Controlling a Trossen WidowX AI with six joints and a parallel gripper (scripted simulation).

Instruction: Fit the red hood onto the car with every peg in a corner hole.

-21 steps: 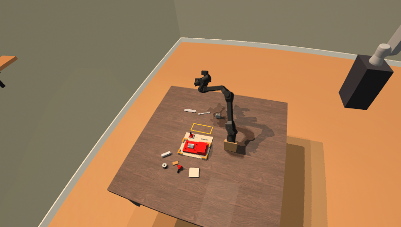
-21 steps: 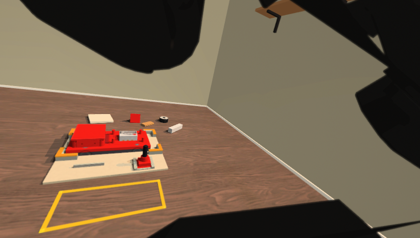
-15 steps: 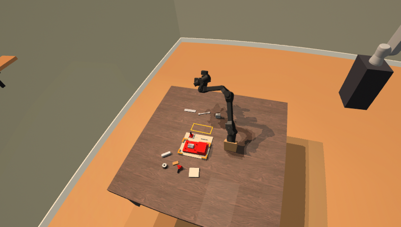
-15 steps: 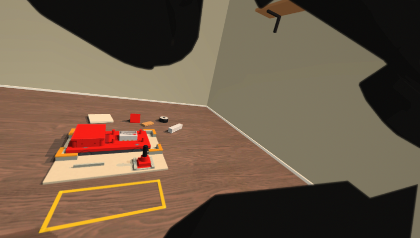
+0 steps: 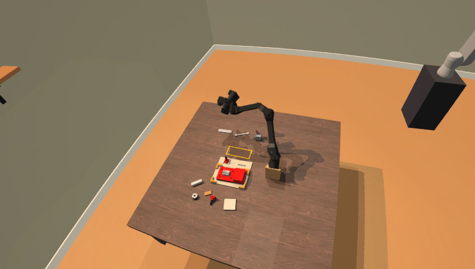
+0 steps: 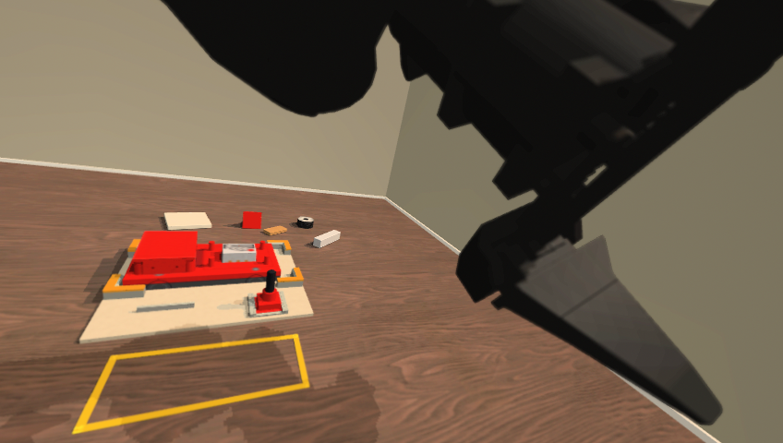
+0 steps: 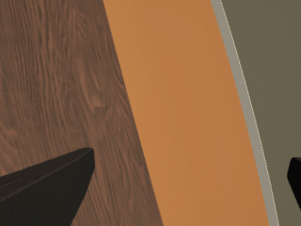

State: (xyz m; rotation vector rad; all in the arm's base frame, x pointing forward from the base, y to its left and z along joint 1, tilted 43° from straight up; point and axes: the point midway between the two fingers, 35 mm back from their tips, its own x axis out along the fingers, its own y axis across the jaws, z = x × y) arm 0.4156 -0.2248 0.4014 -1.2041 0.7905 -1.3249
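Now: the hood 18 cm behind my gripper tip, 53 cm to the left of it and 21 cm below it. Round my gripper tip: wooden block 1 cm ahead, 69 cm to the left, 25 cm below; then tan jig 11 cm behind, 51 cm to the left, 24 cm below; then grey engine block 8 cm behind, 53 cm to the left, 23 cm below.
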